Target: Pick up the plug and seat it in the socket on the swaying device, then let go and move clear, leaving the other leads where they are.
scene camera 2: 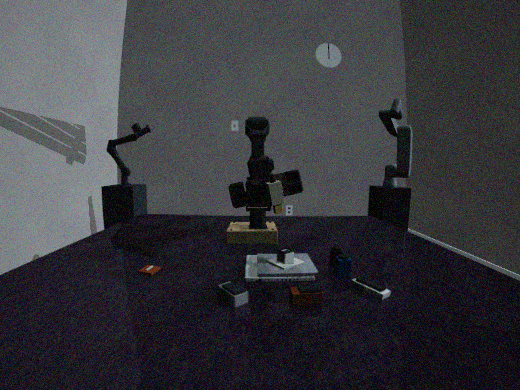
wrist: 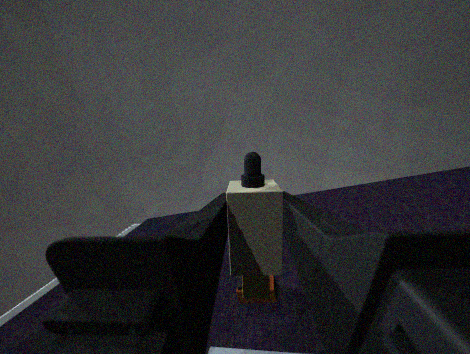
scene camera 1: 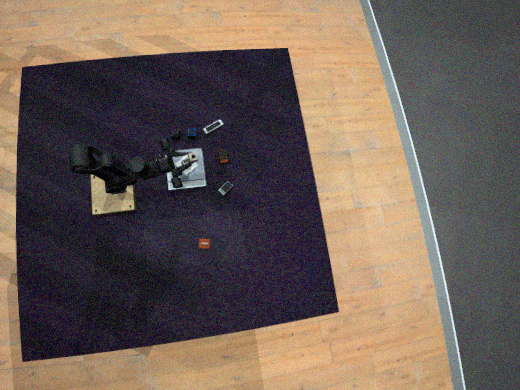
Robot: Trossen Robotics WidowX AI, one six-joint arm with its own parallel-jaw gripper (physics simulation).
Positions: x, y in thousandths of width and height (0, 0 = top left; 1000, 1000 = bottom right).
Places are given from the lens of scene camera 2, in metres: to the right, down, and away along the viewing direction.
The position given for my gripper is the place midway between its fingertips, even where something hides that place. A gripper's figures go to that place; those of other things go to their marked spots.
my gripper (scene camera 2: 526, 478): 0.03, -0.02, 0.58
device (scene camera 2: 551, 681): 0.06, 0.17, 0.60
